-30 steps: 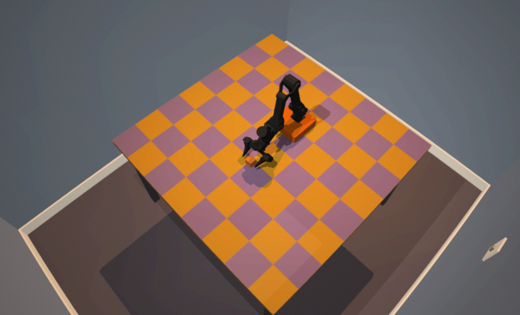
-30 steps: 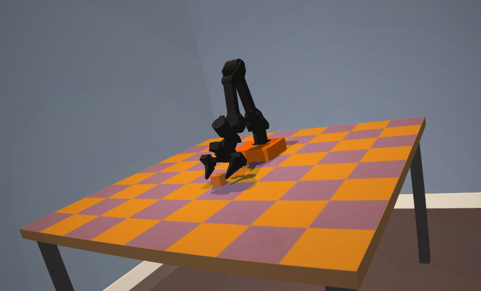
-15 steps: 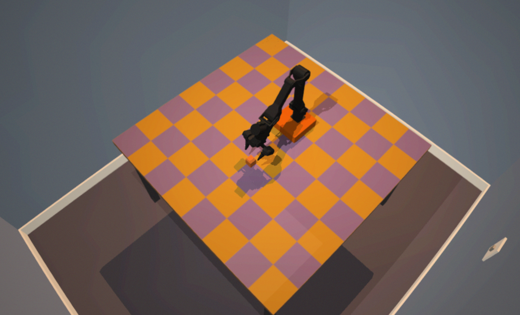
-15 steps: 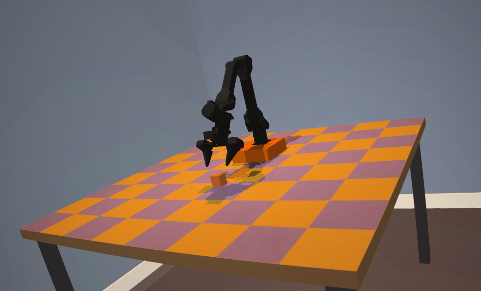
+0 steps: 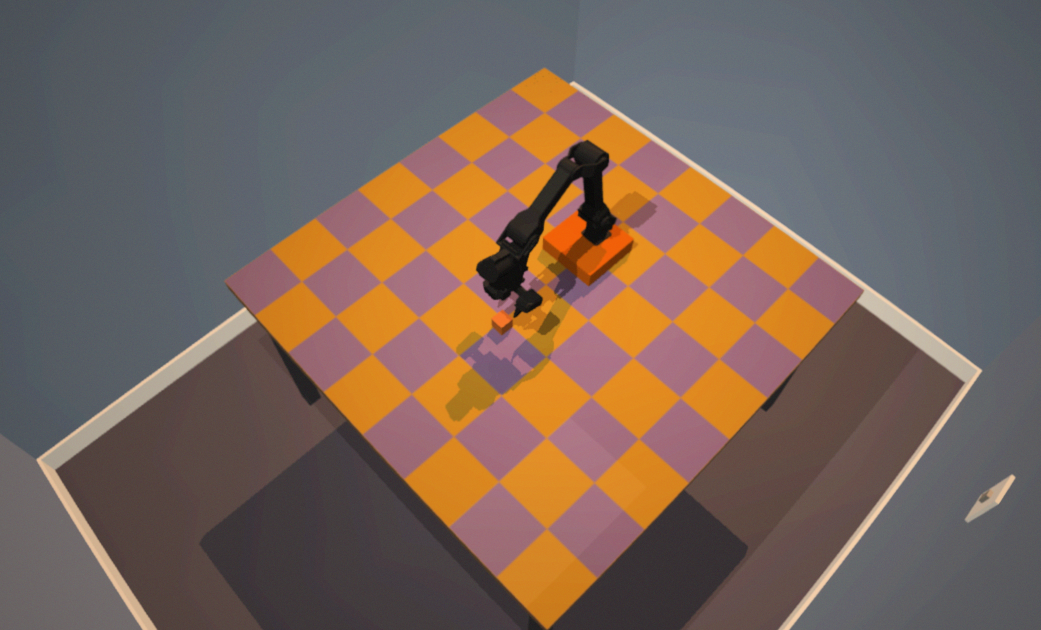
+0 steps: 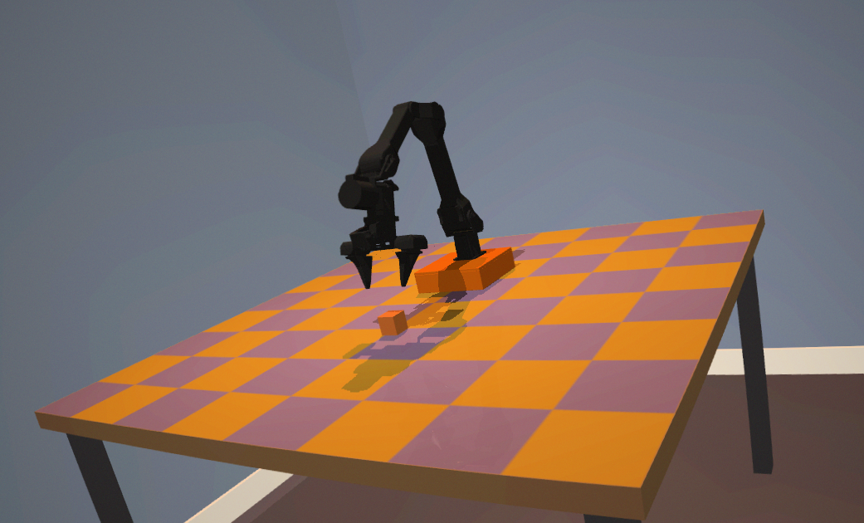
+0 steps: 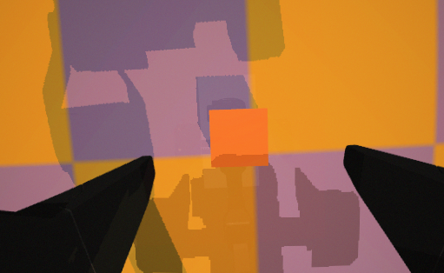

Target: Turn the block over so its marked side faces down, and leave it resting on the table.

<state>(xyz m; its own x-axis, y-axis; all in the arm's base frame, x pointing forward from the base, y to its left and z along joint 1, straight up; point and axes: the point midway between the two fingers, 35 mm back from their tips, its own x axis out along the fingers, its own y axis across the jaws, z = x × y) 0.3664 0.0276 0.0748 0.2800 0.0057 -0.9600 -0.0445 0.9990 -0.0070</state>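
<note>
The small orange block lies 10 mm behind my gripper tip and 70 mm below it.
</note>
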